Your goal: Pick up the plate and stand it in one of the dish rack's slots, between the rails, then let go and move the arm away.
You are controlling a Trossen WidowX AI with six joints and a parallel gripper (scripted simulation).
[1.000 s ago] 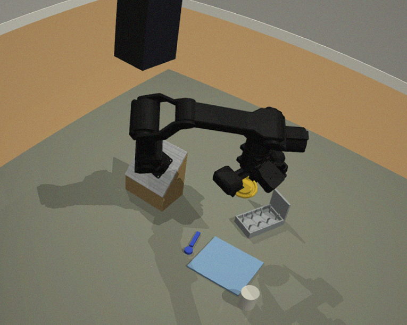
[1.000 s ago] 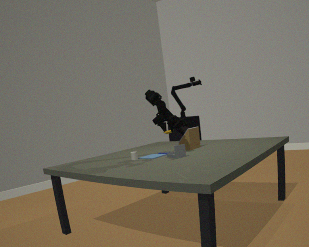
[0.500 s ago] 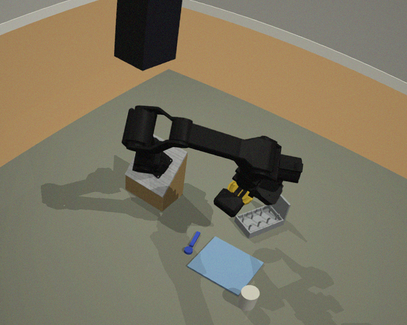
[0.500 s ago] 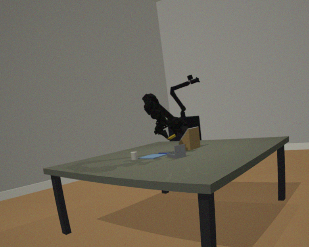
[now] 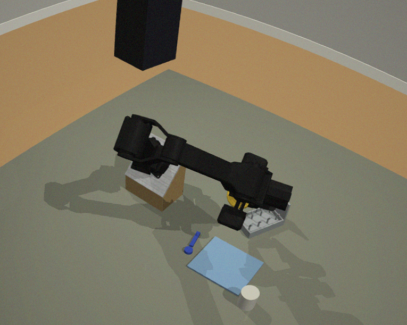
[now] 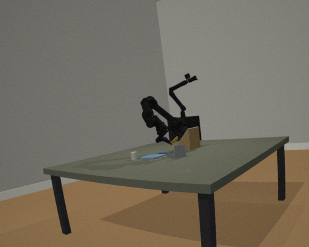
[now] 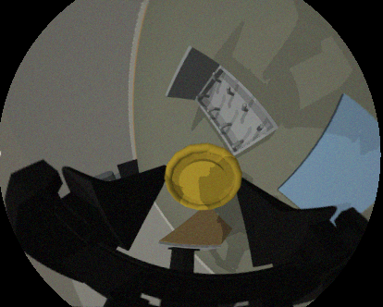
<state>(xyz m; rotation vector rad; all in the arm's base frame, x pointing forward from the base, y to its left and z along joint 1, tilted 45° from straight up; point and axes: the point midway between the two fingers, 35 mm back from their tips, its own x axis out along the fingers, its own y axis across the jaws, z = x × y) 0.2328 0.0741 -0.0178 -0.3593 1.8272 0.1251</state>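
Right now my gripper tip is 50 mm short of the grey dish rack, 50 mm to the right of it and 70 mm above it. Also, from my gripper tip: blue spoon: 20 mm behind, 150 mm to the right, 90 mm below; light blue mat: 90 mm ahead, 140 mm to the right, 90 mm below; yellow plate: 10 mm above.
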